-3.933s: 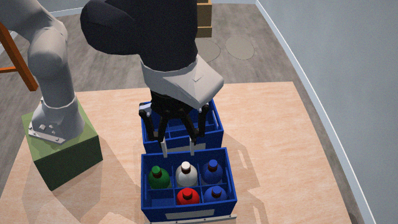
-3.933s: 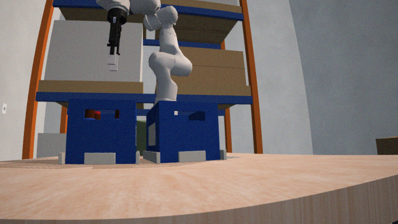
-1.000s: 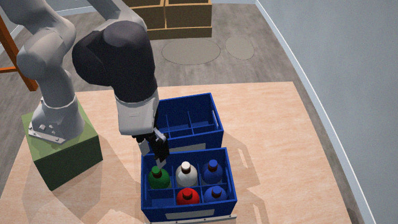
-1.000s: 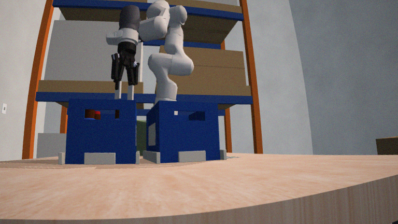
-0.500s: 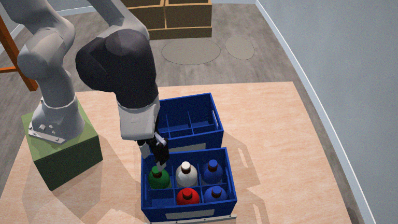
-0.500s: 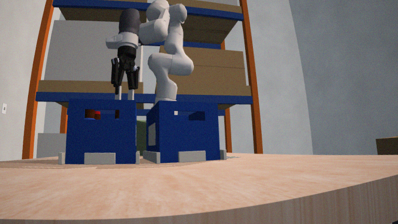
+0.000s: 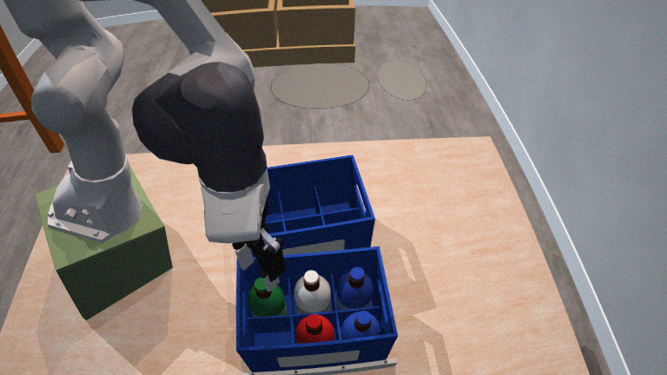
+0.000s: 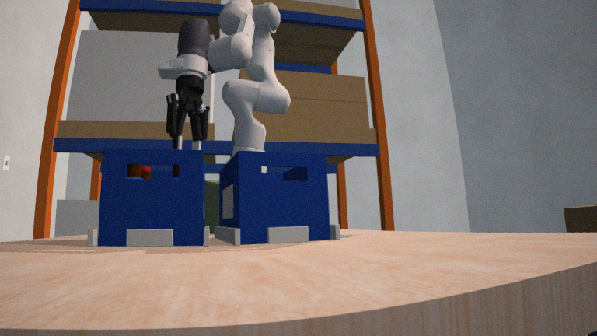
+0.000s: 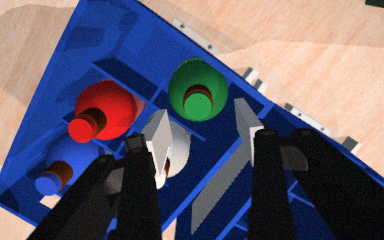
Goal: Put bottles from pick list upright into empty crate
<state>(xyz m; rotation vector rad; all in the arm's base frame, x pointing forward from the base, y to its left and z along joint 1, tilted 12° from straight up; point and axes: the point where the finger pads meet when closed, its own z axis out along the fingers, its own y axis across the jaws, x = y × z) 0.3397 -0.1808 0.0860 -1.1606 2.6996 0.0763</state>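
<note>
The green-labelled bottle is 1 cm to the right of my hand and 13 cm below it. Also, from my hand: red bottle (9 cm ahead, 8 cm to the right, 13 cm below); then blue bottle (18 cm ahead, 1 cm to the left, 13 cm below); then white bottle (9 cm ahead, 1 cm to the left, 13 cm below).
</note>
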